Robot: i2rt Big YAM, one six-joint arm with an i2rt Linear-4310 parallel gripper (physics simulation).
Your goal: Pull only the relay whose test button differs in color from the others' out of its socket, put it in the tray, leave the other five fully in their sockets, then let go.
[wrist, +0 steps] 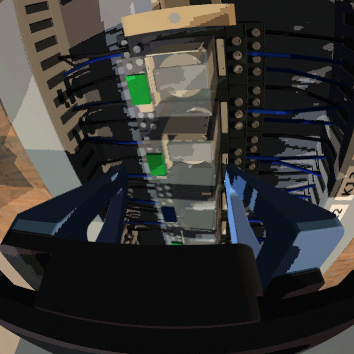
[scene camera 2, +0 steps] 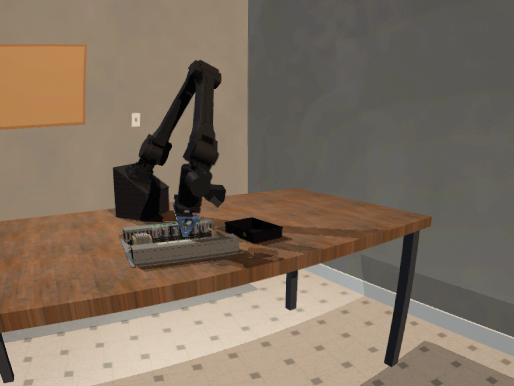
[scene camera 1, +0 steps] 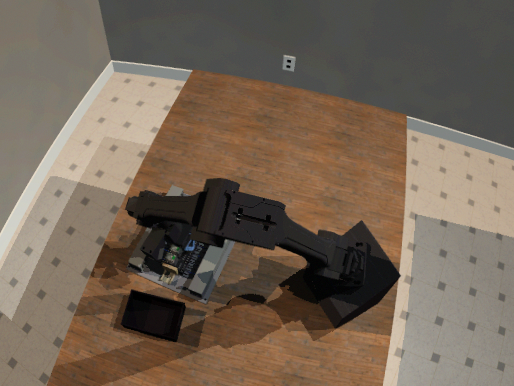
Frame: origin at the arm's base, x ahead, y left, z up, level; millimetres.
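Seen in the pictures: gripper, fingertip midpoint: (wrist: 175, 173) (scene camera 2: 183, 232) (scene camera 1: 185, 245); arm's base, link origin: (scene camera 2: 139, 177) (scene camera 1: 350, 264).
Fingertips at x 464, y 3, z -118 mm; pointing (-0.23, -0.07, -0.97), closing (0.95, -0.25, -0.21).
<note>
Offsets run from my fingertips to a thing's top centre. "*": to the spot under its first point.
The relay with the dark blue test button @(12 mm ahead, 1 mm left, 32 mm up) (wrist: 170, 214) stands in the row, its clear case @(* 17 mm ahead, 1 mm left, 30 mm up) (wrist: 196, 214) between the finger planes in the wrist view. Relays with green buttons are the near-top one @(19 mm ahead, 61 mm left, 32 mm up) (wrist: 182, 75) and the one below it @(15 mm ahead, 31 mm left, 32 mm up) (wrist: 190, 155); another green button @(0 mm ahead, 28 mm right, 32 mm up) (wrist: 176, 243) shows at the gripper's edge. The remaining relays are hidden there. My gripper (wrist: 175, 173) (scene camera 2: 186, 233) is partly open and empty, blue fingers pointing down over the row, one on each side of it. The black tray @(23 mm ahead, 234 mm left, 3 mm down) (scene camera 1: 181, 322) (scene camera 2: 245, 234) stands beside the panel.
The grey panel assembly (scene camera 1: 212, 272) (scene camera 2: 185, 251) has raised side ducts and dark and blue wires along both sides of the relay row. A tan end block @(21 mm ahead, 80 mm left, 3 mm up) (wrist: 175, 19) closes the row. The arm passes over the panel, and its black base (scene camera 1: 367, 280) (scene camera 2: 135, 195) stands behind.
</note>
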